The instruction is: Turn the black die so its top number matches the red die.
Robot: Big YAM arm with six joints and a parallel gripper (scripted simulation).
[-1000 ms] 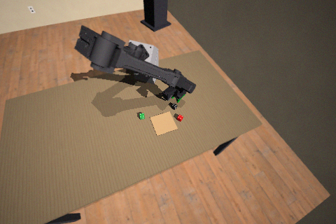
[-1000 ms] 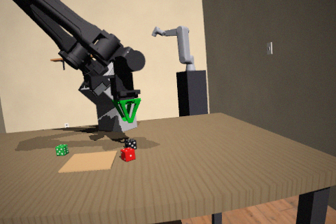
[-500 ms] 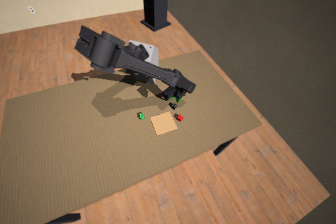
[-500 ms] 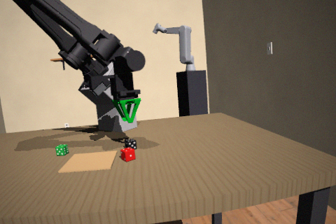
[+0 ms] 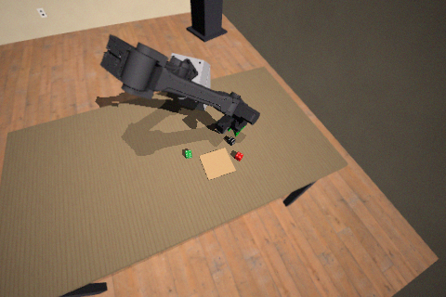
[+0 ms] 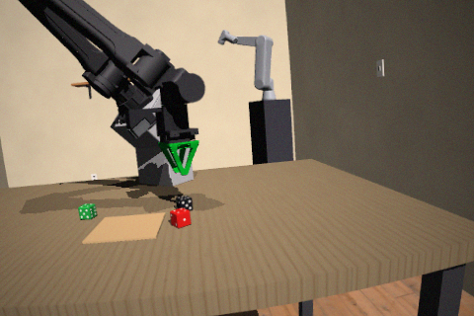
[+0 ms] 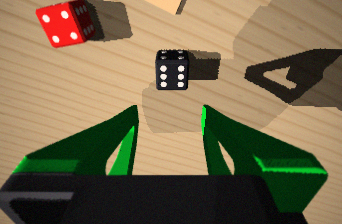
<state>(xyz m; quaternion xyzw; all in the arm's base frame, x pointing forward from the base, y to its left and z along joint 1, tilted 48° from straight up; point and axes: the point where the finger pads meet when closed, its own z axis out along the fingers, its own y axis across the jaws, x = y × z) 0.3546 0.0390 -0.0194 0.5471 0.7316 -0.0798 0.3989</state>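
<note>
Right now the black die is 8 cm below my hand. Round my hand: red die: 9 cm ahead, 3 cm to the right, 8 cm below; then tan mat: 4 cm ahead, 14 cm to the right, 9 cm below; then green die: 8 cm behind, 22 cm to the right, 8 cm below.
</note>
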